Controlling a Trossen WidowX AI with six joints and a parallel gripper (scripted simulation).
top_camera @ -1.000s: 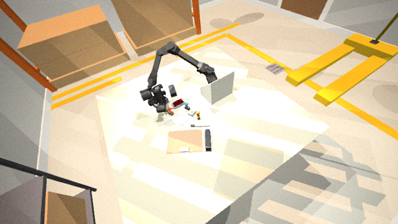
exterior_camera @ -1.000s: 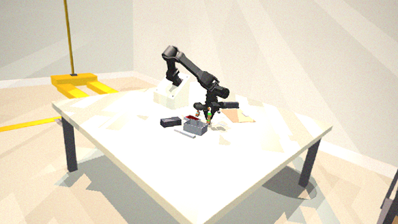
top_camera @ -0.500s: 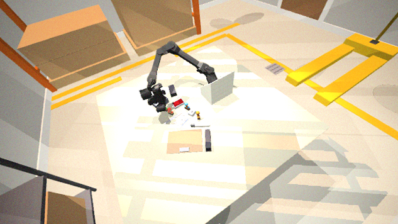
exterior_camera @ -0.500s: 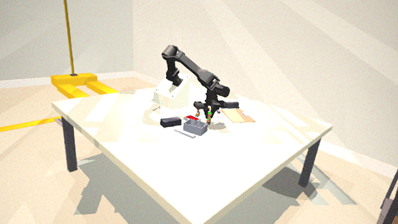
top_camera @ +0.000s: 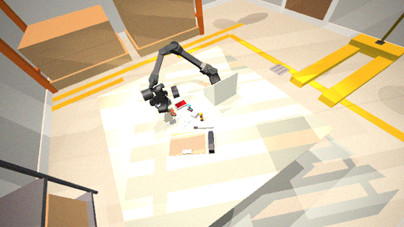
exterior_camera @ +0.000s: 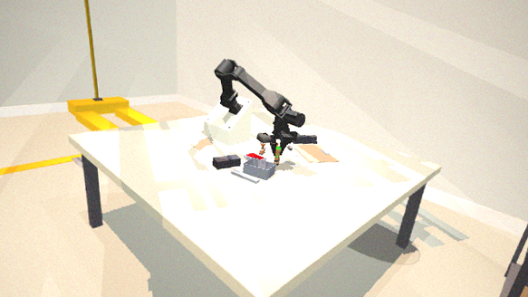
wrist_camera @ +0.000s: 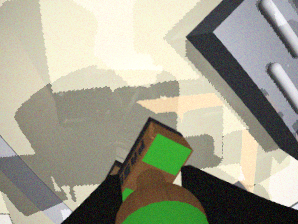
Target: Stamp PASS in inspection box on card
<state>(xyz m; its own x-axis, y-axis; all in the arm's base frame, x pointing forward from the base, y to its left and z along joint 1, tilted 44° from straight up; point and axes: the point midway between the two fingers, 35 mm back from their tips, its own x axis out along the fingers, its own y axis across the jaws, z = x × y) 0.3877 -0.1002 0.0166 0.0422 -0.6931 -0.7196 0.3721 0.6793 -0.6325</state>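
Right now the red stamp is 30 mm behind my gripper tip, 30 mm to the left of it and 40 mm below it. The rest, counted from my gripper tip: grey tray 110 mm to the right, 40 mm below; green stamp right at my gripper tip; red ink pad 120 mm behind, 20 mm to the right, 50 mm below.
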